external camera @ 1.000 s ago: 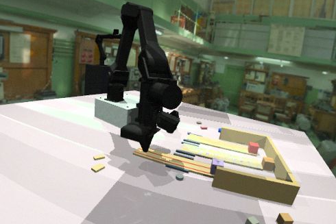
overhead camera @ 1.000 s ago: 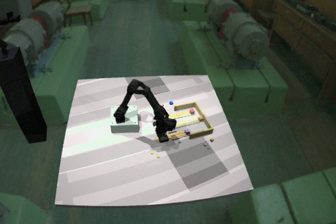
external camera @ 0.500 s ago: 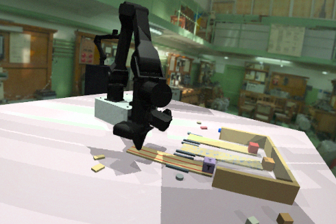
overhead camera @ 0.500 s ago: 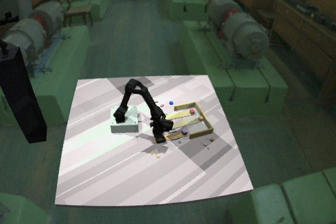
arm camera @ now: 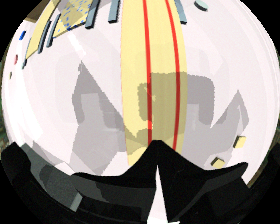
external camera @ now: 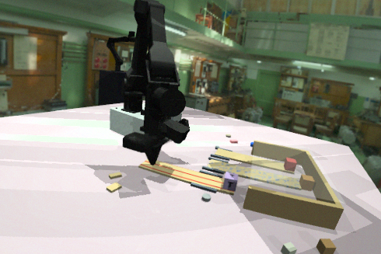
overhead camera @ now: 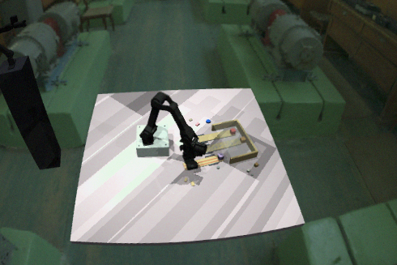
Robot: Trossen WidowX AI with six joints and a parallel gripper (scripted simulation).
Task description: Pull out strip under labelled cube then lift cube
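Right now the red-lined strip is 100 mm ahead of my gripper tip. Round my gripper tip: small disc 170 mm ahead, 60 mm to the right; cube 210 mm ahead, 20 mm above.
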